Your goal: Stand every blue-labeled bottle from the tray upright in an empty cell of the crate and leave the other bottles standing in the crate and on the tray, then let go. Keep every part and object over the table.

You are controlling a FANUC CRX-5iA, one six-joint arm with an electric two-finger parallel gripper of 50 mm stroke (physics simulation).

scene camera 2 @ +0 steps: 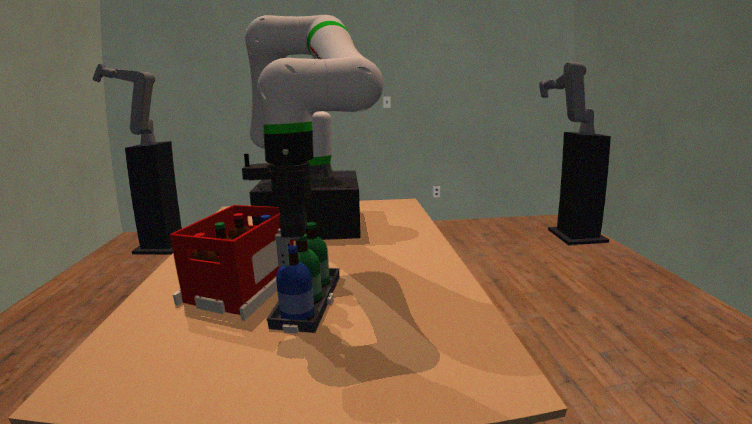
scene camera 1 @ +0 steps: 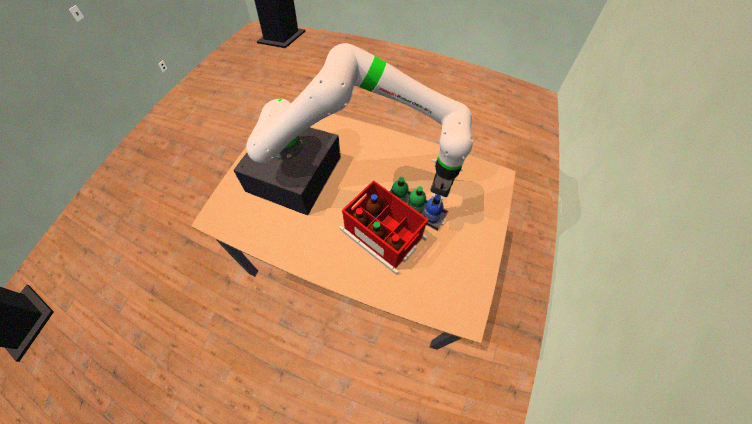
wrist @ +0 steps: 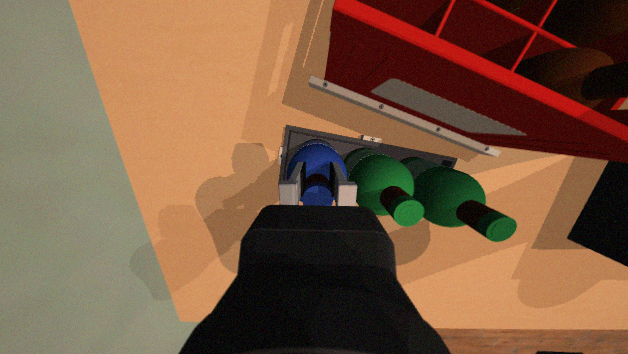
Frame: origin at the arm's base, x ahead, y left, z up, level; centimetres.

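Seen in the pictures: gripper, fingertip midpoint: (scene camera 2: pixel 285 262) (scene camera 1: pixel 435 204) (wrist: pixel 317 172); arm's base, origin of the base link: (scene camera 2: pixel 314 179) (scene camera 1: pixel 286 147).
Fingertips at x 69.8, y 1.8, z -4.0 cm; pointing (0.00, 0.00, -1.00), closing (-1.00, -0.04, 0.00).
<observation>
Offsets run from my fingertips to a thing's middle. "spot": to the spot under its first point. Level surfaces: height alone.
The blue bottle @[dx +0.1, dy +1.4, dz -4.5 cm] (scene camera 1: pixel 434 211) (scene camera 2: pixel 294 288) (wrist: pixel 316 156) stands upright at the end of the dark tray @[spot: dx +5.2, dy -2.9, dz -11.4 cm] (scene camera 2: pixel 273 323) (wrist: pixel 296 134). My gripper (scene camera 1: pixel 437 198) (scene camera 2: pixel 289 247) (wrist: pixel 317 172) points down and is shut on its neck, just below the blue cap. Two green bottles, the nearer one @[dx -8.0, dy +2.4, dz -4.6 cm] (scene camera 1: pixel 417 198) (wrist: pixel 382 175) and the farther one @[dx -16.6, dy +3.5, dz -4.6 cm] (scene camera 1: pixel 399 188) (wrist: pixel 450 196), stand beside it on the tray. The red crate @[dx -13.6, dy -10.3, dz -4.1 cm] (scene camera 1: pixel 388 253) (scene camera 2: pixel 206 281) (wrist: pixel 350 65) holds several brown bottles with blue, red and green caps. Two of its cells, on the tray side, are empty.
Pale strips (scene camera 1: pixel 368 250) (scene camera 2: pixel 209 304) (wrist: pixel 410 118) lie along the crate's base. The black robot base block (scene camera 1: pixel 273 192) (scene camera 2: pixel 342 210) stands at the far end of the table @[dz -12.9 cm] (scene camera 1: pixel 315 247) (scene camera 2: pixel 157 379) (wrist: pixel 200 75). The table's edge shows at the left in the wrist view.
</observation>
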